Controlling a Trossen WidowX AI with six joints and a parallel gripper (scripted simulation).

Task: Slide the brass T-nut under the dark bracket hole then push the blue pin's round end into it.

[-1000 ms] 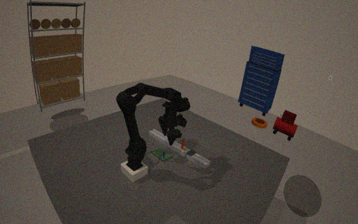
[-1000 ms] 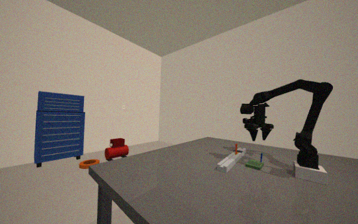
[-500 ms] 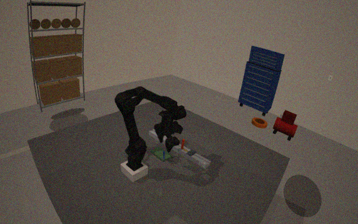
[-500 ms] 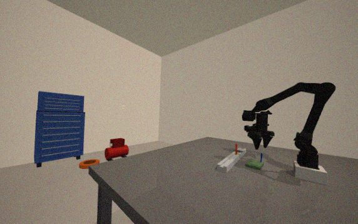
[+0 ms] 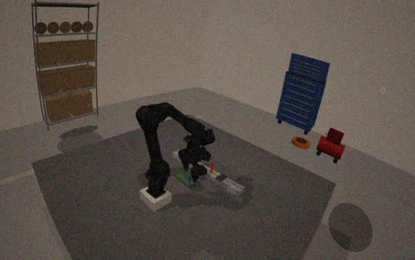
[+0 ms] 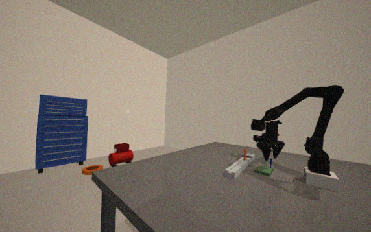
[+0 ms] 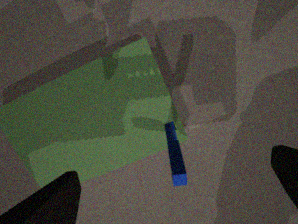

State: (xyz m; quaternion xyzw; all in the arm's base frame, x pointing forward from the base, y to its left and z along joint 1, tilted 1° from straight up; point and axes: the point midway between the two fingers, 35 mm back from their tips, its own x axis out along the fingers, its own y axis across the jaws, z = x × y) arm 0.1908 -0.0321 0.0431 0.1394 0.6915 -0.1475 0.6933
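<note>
My gripper tip is 3 cm above the blue pin. From my gripper tip the other things lie so: green tray (1 cm ahead, 2 cm to the left, 5 cm below).
</note>
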